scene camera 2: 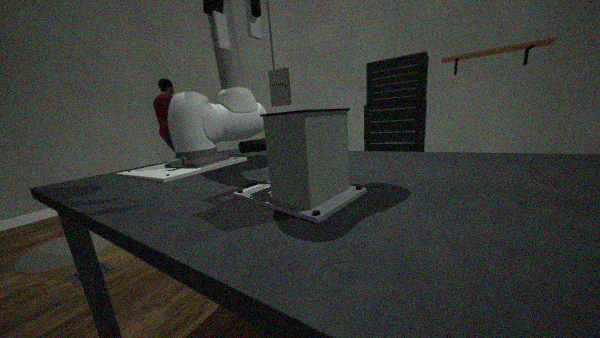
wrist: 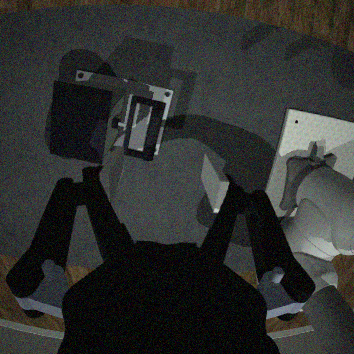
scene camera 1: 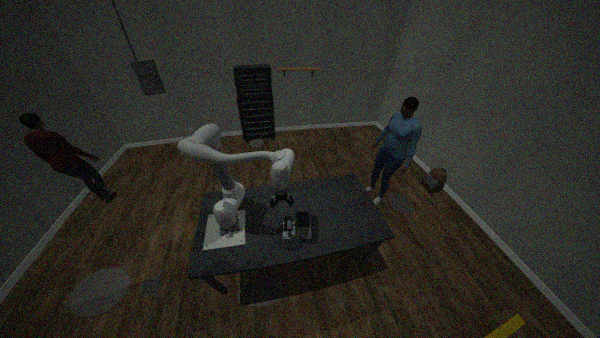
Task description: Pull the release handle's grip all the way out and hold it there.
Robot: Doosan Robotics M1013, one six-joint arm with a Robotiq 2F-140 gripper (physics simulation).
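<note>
The grey box with a dark top (scene camera 1: 304,218) (scene camera 2: 305,155) (wrist: 80,120) stands on a pale base plate (scene camera 2: 340,202) (wrist: 161,91). Its release handle's grip, a black rectangular loop (wrist: 158,125), stands a short way off the box side that faces the robot base, on a short rod (wrist: 120,124). In scene camera 2 a dark bar (scene camera 2: 252,146), perhaps the grip, shows partly behind the box. My gripper (scene camera 1: 282,202) (scene camera 2: 239,32) (wrist: 163,161) is partly open and empty, above box height. In the wrist view, its left pad lies below the box-grip gap and its right pad lies right of the grip.
The dark table (scene camera 1: 345,215) (scene camera 2: 475,225) bears the box and the arm's white mounting plate (scene camera 1: 210,240) (scene camera 2: 160,173) (wrist: 285,145). A person in blue (scene camera 1: 400,135) stands beyond the table's right end. A person in red (scene camera 1: 52,150) (scene camera 2: 162,110) is at the left. A dark cabinet (scene camera 1: 255,102) (scene camera 2: 397,105) stands behind.
</note>
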